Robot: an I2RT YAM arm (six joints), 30 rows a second.
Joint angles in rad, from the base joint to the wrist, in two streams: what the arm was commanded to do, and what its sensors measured. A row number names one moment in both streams.
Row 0, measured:
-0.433 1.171 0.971 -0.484 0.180 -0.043
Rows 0 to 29, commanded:
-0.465 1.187 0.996 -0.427 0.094 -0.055
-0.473 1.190 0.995 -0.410 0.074 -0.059
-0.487 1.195 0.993 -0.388 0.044 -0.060
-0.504 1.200 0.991 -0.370 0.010 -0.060
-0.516 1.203 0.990 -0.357 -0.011 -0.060
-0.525 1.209 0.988 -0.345 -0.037 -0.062
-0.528 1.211 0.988 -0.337 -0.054 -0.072
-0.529 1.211 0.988 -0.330 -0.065 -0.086
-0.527 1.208 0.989 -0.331 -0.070 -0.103
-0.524 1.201 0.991 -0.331 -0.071 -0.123
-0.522 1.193 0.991 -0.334 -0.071 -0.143
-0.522 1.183 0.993 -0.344 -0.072 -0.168
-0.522 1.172 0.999 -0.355 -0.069 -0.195
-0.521 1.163 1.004 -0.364 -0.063 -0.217
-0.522 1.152 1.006 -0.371 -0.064 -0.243
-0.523 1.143 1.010 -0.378 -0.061 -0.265
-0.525 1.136 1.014 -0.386 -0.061 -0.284
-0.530 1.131 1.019 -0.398 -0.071 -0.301
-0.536 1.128 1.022 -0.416 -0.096 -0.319
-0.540 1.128 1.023 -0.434 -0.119 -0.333
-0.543 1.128 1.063 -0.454 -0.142 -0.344
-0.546 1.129 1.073 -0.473 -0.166 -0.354
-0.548 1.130 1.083 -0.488 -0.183 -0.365
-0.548 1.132 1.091 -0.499 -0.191 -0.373
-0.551 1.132 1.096 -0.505 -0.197 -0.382
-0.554 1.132 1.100 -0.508 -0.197 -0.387
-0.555 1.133 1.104 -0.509 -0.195 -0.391
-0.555 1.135 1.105 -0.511 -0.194 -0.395
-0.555 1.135 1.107 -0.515 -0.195 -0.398
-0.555 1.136 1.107 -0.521 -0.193 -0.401
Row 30, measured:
-0.547 1.145 1.079 -0.498 -0.159 -0.367
